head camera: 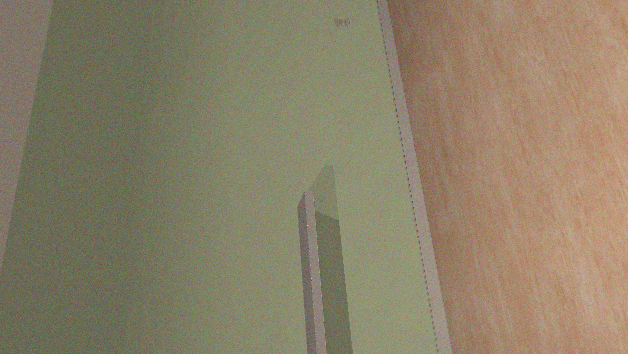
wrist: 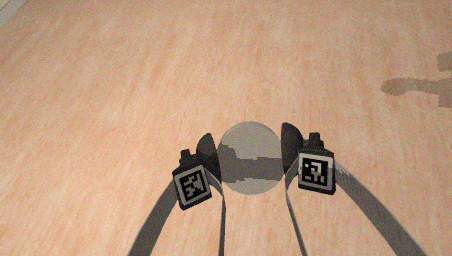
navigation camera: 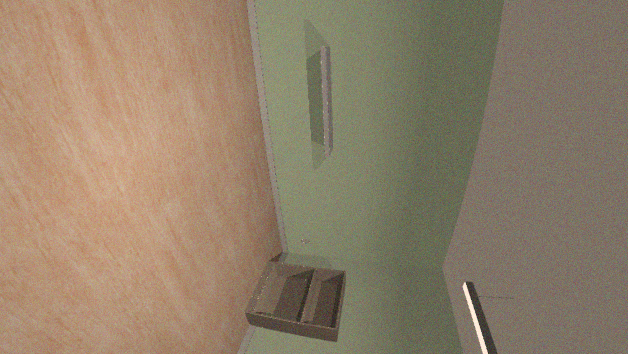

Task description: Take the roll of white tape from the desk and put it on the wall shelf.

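The roll of white tape shows in the wrist view as a round grey-white disc, partly in shadow. My gripper is shut on it, with one dark fingertip pressed to each side, and holds it above the wooden floor. The wall shelf is a narrow pale board on the green wall, with its shadow beside it. It appears turned on end because the head and navigation views are sideways. The shelf's top surface cannot be made out. The desk does not show in these views.
A brown two-compartment bookcase stands against the wall near the room's corner. A long lamp hangs from the ceiling. A pale skirting board runs between wall and floor. A shadow falls on the floor at the wrist view's right.
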